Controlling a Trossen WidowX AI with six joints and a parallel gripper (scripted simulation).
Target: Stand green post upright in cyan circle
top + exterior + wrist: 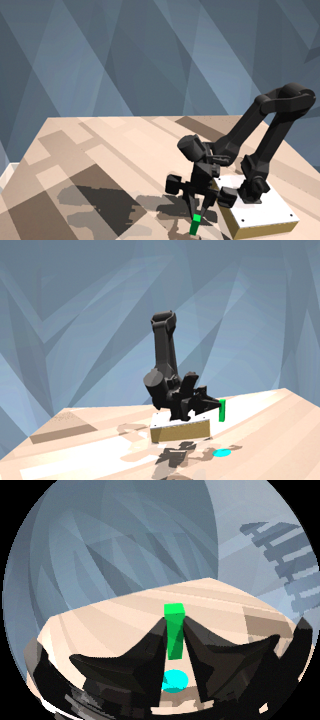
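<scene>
Right now the cyan circle is 16 cm below my gripper tip. The rest, counted from my gripper tip: green post 2 cm below.
</scene>
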